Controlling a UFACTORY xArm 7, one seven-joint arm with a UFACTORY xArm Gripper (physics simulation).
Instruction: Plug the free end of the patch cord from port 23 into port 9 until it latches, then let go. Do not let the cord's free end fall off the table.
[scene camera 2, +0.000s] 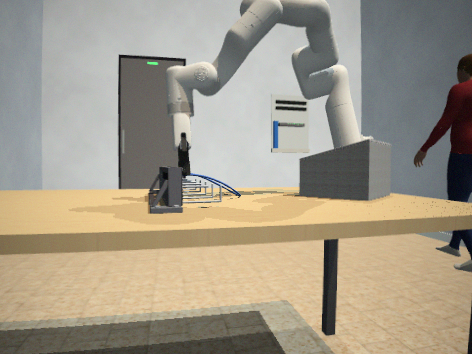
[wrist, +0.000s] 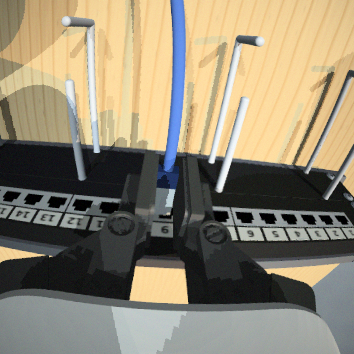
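The black patch panel stands on the table, with its numbered ports in a row in the wrist view. The blue patch cord comes from the table side to my gripper. My gripper is shut on the cord's plug, which has a dark blue boot and a clear body. The plug lines up with port 9, and its tip is at the port's upper edge. Part of the dark opening shows below it; how deep the tip sits cannot be told. Port 23 does not show in the wrist view.
White wire cable guides stick out behind the panel on both sides of the cord. The wooden table carries the grey robot base block at the right. A person in a red top is at the far right.
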